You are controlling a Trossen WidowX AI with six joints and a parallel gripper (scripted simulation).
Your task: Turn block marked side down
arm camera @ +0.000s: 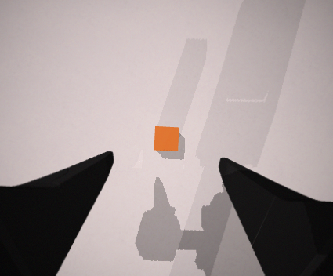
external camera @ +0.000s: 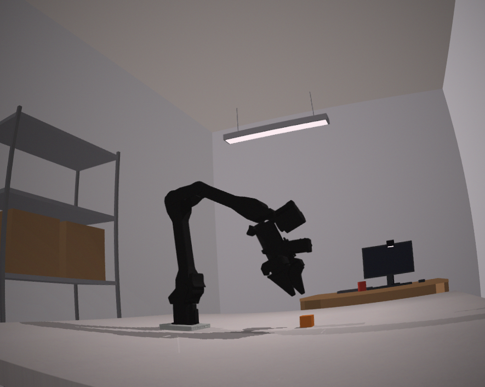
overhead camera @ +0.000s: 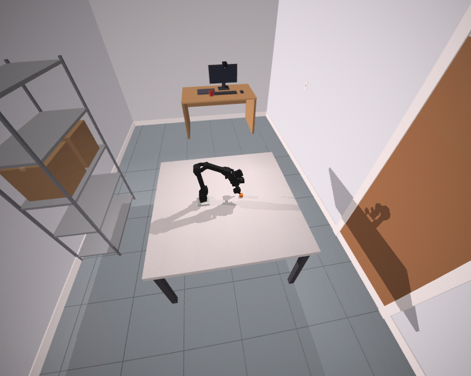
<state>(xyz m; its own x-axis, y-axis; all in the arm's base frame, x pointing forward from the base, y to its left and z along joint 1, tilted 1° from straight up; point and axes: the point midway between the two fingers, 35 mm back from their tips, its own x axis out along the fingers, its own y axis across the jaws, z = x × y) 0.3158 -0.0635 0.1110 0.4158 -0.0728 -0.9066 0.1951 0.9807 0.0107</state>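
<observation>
Right now the block is 7 cm below my gripper tip and 1 cm ahead of it.
</observation>
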